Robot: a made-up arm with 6 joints.
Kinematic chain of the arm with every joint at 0, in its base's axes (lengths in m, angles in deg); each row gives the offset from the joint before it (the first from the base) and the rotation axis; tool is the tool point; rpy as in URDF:
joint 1: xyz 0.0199 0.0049 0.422 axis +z
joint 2: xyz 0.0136 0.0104 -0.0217 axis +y
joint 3: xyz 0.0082 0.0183 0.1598 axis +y
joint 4: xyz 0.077 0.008 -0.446 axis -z
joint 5: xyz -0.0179 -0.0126 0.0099 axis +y
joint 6: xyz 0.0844 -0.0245 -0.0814 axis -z
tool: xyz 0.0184 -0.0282 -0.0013 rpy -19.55 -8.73 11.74
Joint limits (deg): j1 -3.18..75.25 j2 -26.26..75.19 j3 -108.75..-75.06 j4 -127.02..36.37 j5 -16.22..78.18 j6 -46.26..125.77
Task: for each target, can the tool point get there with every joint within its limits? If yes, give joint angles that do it. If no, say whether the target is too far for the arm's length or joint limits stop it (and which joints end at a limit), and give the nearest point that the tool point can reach.
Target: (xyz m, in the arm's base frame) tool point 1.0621 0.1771 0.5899
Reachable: no: too far | nearest point 0.7126 0.1194 0.5255 | short by 0.360 m
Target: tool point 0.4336 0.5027 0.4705
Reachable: yes | joints 47.64 24.47 -90.26 -48.21 14.41 16.37
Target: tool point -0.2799 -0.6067 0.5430
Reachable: no: joint limits stop it (at a limit: joint 1, joint 2, joint 3, joint 4, joint 5) | nearest point 0.2155 -0.0826 0.9829 | short by 0.845 m
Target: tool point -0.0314 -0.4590 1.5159
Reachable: no: too far | nearest point 0.1879 -0.0495 1.0124 | short by 0.685 m
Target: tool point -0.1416 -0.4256 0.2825
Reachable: no: joint limits stop it (at a limit: joint 1, joint 2, joint 3, joint 5) | nearest point 0.1984 -0.0486 -0.0744 | short by 0.621 m
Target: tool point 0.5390 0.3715 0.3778
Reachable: yes | joints 36.27 37.19 -102.08 -6.02 18.04 102.10
